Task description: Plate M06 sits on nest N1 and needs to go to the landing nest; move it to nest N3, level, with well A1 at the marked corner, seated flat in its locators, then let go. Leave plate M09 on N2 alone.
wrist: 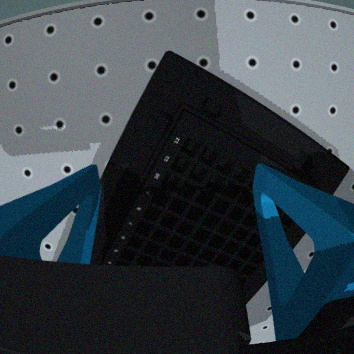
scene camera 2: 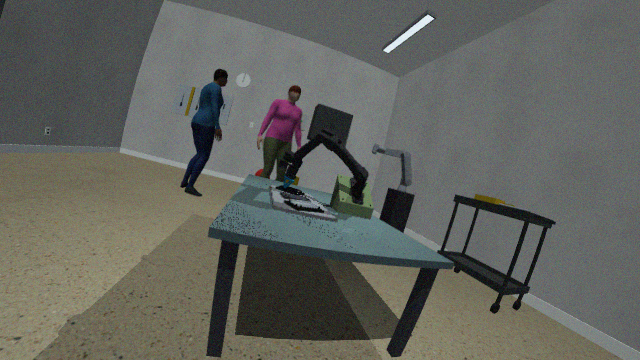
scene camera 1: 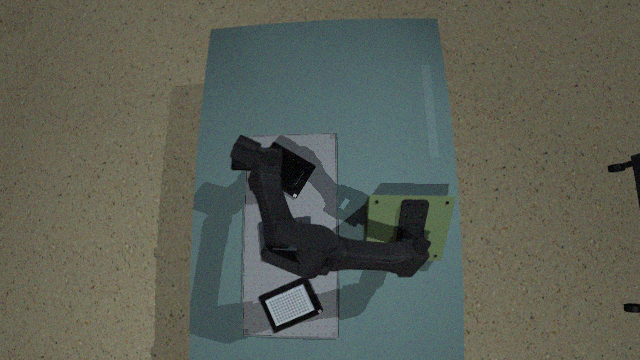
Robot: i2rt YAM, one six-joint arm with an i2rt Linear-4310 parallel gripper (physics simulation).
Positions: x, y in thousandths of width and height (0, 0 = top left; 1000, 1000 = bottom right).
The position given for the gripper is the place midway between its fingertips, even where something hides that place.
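Observation:
Gripper (wrist: 499, 496) open, touching a black well plate (wrist: 544, 581).

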